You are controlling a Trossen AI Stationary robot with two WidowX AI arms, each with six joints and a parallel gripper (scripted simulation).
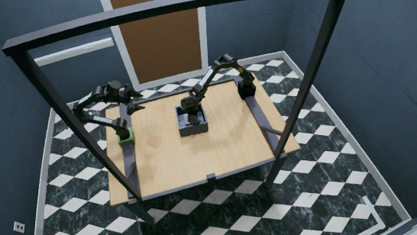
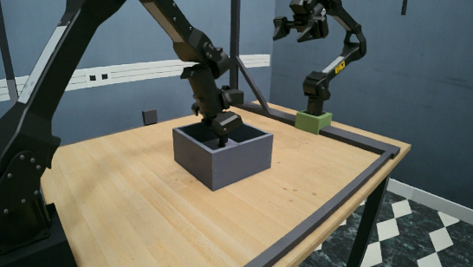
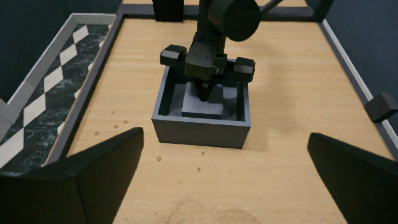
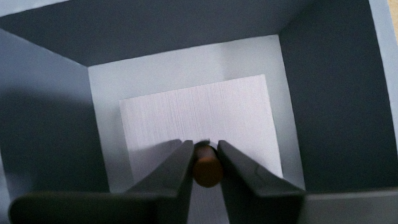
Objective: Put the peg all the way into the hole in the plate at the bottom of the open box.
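Now: right hand 5 cm above the dark brown peg. The rest, counted from my right hand: pale plate 6 cm below; then box 7 cm below.
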